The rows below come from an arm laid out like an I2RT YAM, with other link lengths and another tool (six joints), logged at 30 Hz.
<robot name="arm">
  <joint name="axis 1" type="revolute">
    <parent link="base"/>
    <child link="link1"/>
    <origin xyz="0 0 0.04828"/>
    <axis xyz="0 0 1"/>
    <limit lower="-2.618" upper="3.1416"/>
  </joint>
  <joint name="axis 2" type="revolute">
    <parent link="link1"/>
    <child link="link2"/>
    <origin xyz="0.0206 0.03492 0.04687"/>
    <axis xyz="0 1 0"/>
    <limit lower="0" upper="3.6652"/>
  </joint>
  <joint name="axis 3" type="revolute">
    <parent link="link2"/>
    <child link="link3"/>
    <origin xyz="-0.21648 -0.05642 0"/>
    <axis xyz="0 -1 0"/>
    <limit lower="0" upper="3.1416"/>
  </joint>
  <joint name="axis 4" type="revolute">
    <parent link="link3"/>
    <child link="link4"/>
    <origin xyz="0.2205 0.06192 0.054"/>
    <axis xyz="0 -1 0"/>
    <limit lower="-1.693" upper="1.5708"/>
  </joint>
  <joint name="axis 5" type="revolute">
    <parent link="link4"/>
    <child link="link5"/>
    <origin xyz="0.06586 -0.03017 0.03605"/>
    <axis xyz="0 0 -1"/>
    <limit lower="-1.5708" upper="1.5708"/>
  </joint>
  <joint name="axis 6" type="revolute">
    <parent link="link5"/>
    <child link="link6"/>
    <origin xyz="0.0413 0 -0.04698"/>
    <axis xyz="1 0 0"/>
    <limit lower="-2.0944" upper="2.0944"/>
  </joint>
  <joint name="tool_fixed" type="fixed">
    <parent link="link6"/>
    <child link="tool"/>
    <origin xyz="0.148 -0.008 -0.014" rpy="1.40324 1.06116 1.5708"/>
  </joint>
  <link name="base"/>
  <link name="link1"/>
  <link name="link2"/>
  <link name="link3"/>
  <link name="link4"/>
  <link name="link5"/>
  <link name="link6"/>
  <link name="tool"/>
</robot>
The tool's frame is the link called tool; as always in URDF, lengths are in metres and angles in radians.
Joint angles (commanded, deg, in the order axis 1, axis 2, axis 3, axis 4, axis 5, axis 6), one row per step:
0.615 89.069 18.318 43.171 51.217 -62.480
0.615 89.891 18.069 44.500 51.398 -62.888
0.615 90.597 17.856 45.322 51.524 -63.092
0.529 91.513 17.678 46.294 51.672 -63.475
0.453 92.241 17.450 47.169 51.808 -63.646
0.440 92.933 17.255 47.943 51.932 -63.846
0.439 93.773 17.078 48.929 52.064 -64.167
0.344 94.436 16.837 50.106 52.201 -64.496
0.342 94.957 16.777 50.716 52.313 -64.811
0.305 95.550 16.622 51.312 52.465 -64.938
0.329 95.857 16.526 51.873 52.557 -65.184
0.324 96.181 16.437 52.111 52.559 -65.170
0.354 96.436 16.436 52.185 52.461 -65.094
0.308 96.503 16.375 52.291 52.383 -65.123
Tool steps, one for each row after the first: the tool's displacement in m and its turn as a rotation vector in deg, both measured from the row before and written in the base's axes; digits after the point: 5 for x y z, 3 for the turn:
-0.00046 -0.00034 -0.00126 -0.310 0.057 -0.043
-0.00086 -0.00024 -0.00195 -0.174 0.255 -0.053
-0.00099 -0.00071 -0.00229 -0.284 0.419 -0.108
-0.00117 -0.00064 -0.00194 -0.159 0.214 -0.148
-0.00096 -0.00030 -0.00188 -0.169 0.269 -0.065
-0.00073 -0.00025 -0.00188 -0.239 0.282 -0.026
-0.00082 -0.00072 -0.00083 -0.242 -0.015 -0.123
-0.00030 -0.00021 -0.00087 -0.224 0.219 -0.012
-0.00113 -0.00046 -0.00163 -0.140 0.252 -0.136
-0.00019 -0.00004 -0.00020 -0.175 0.036 0.012
-0.00056 -0.00003 -0.00124 0.006 0.164 -0.011
0.00006 0.00032 -0.00112 0.086 0.122 0.095
-0.00017 -0.00009 -0.00038 0.021 0.045 0.031

